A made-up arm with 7 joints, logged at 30 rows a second.
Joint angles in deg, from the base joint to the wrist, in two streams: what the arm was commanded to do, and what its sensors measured. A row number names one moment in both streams.
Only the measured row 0 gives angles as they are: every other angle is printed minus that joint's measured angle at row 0.
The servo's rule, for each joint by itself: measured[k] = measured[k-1] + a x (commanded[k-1-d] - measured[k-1]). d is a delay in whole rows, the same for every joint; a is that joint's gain. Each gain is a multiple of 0.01, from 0.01 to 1. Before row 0 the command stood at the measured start. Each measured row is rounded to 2 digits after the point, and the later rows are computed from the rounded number. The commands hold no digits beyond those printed.
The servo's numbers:
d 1
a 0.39 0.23 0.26 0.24 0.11 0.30 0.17
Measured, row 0:
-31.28 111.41 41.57 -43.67 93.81 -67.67 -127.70
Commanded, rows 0 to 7:
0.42 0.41 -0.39 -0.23 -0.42 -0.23 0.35
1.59 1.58 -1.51 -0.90 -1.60 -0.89 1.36
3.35 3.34 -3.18 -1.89 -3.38 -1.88 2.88
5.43 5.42 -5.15 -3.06 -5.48 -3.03 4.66
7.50 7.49 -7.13 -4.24 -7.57 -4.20 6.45
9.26 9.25 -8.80 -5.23 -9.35 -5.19 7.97
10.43 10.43 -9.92 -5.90 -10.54 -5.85 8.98
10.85 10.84 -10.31 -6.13 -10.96 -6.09 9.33
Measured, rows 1 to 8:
0.00 0.00 0.00 0.00 0.00 0.00 0.00
0.16 0.09 -0.10 -0.06 -0.05 -0.07 0.06
0.72 0.43 -0.47 -0.26 -0.22 -0.32 0.28
1.75 1.10 -1.17 -0.65 -0.57 -0.79 0.72
3.19 2.09 -2.20 -1.23 -1.11 -1.46 1.39
4.87 3.33 -3.48 -1.95 -1.82 -2.28 2.25
6.58 4.69 -4.86 -2.74 -2.65 -3.15 3.22
8.08 6.01 -6.18 -3.50 -3.52 -3.96 4.20

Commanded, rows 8 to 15:
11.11 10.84 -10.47 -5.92 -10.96 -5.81 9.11
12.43 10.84 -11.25 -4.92 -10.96 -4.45 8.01
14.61 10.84 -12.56 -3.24 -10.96 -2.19 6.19
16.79 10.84 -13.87 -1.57 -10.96 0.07 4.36
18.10 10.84 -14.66 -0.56 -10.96 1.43 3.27
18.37 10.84 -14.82 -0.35 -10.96 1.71 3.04
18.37 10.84 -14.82 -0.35 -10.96 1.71 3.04
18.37 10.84 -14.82 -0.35 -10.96 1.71 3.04
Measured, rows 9 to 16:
9.16 7.12 -7.25 -4.13 -4.34 -4.60 5.07
9.92 7.98 -8.09 -4.56 -5.07 -4.96 5.76
10.90 8.64 -8.91 -4.65 -5.72 -4.81 6.14
12.35 9.15 -9.86 -4.31 -6.30 -4.02 6.15
14.08 9.54 -10.90 -3.65 -6.81 -2.79 5.85
15.65 9.84 -11.88 -2.91 -7.27 -1.52 5.41
16.71 10.07 -12.64 -2.30 -7.68 -0.55 5.01
17.36 10.25 -13.21 -1.83 -8.04 0.13 4.68

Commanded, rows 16 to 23:
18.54 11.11 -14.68 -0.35 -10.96 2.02 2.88
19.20 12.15 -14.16 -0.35 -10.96 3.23 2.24
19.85 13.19 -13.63 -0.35 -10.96 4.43 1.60
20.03 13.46 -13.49 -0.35 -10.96 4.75 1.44
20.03 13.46 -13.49 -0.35 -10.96 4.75 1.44
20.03 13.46 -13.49 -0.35 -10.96 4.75 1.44
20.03 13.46 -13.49 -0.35 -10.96 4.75 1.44
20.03 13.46 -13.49 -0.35 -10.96 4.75 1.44
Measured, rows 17 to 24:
17.75 10.39 -13.63 -1.47 -8.36 0.60 4.40
18.06 10.56 -13.90 -1.20 -8.65 1.03 4.14
18.50 10.93 -13.97 -1.00 -8.90 1.69 3.82
19.03 11.45 -13.88 -0.84 -9.13 2.51 3.44
19.42 11.91 -13.78 -0.72 -9.33 3.18 3.10
19.66 12.27 -13.70 -0.63 -9.51 3.65 2.82
19.80 12.54 -13.65 -0.56 -9.67 3.98 2.59
19.89 12.75 -13.61 -0.51 -9.81 4.21 2.39

